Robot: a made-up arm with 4 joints. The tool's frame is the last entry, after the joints.
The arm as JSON. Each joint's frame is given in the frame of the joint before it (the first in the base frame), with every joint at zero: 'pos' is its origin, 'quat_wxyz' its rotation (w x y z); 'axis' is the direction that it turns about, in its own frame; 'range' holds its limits. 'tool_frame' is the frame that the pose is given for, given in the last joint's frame.
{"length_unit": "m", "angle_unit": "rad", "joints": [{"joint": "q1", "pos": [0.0, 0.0, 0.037], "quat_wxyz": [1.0, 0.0, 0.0, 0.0], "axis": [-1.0, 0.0, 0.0], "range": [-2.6, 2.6]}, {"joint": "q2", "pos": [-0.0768, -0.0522, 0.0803], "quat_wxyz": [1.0, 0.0, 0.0, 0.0], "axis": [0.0, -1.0, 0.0], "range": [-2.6, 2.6]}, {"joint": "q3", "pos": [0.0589, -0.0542, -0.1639], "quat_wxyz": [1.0, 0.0, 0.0, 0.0], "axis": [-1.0, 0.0, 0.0], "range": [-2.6, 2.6]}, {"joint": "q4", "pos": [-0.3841, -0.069, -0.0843], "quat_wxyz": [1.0, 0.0, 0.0, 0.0], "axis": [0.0, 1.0, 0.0], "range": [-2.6, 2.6]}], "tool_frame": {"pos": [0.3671, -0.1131, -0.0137], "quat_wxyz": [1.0, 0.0, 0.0, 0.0]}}
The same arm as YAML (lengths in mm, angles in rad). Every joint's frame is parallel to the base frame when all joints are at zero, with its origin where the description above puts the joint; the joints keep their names.
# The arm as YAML. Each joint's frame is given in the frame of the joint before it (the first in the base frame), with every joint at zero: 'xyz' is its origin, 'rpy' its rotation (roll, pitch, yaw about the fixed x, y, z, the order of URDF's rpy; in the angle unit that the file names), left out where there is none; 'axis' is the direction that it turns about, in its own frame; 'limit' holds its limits. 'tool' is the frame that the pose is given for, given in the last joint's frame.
units:
  length: mm
  angle: rad
joints:
  - name: q1
    type: revolute
    origin:
      xyz: [0.0, 0.0, 37.0]
    axis: [-1.0, 0.0, 0.0]
    limit:
      lower: -2.6
      upper: 2.6
  - name: q2
    type: revolute
    origin:
      xyz: [-76.8, -52.2, 80.3]
    axis: [0.0, -1.0, 0.0]
    limit:
      lower: -2.6
      upper: 2.6
  - name: q3
    type: revolute
    origin:
      xyz: [58.9, -54.2, -163.9]
    axis: [-1.0, 0.0, 0.0]
    limit:
      lower: -2.6
      upper: 2.6
  - name: q4
    type: revolute
    origin:
      xyz: [-384.1, -69.0, -84.3]
    axis: [0.0, 1.0, 0.0]
    limit:
      lower: -2.6
      upper: 2.6
tool:
  origin:
    xyz: [367.1, -113.1, -13.7]

